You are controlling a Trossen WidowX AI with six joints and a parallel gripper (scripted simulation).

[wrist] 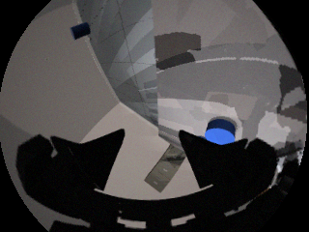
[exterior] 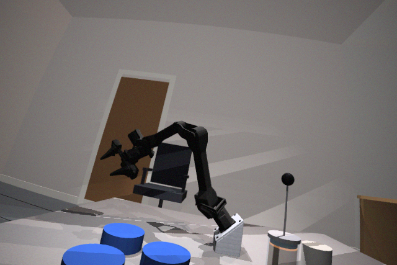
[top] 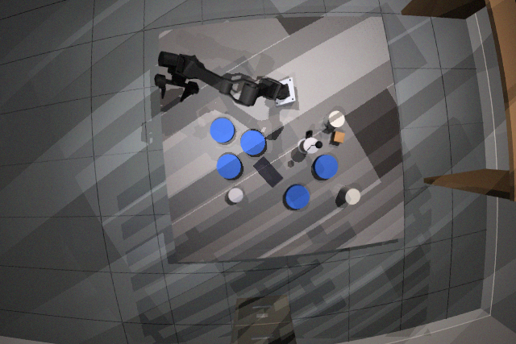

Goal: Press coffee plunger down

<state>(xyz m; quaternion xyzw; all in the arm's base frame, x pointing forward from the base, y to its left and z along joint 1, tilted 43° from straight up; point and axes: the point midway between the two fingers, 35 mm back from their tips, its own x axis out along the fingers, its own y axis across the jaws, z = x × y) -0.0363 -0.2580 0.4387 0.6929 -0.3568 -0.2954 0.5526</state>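
Now: the coffee press 280 mm ahead of my gripper tip, 590 mm to the left of it and 70 mm below it. The rest, counted from my gripper tip: dark flat box 400 mm ahead, 370 mm to the left, 200 mm below; orange cube 280 mm ahead, 750 mm to the left, 180 mm below.
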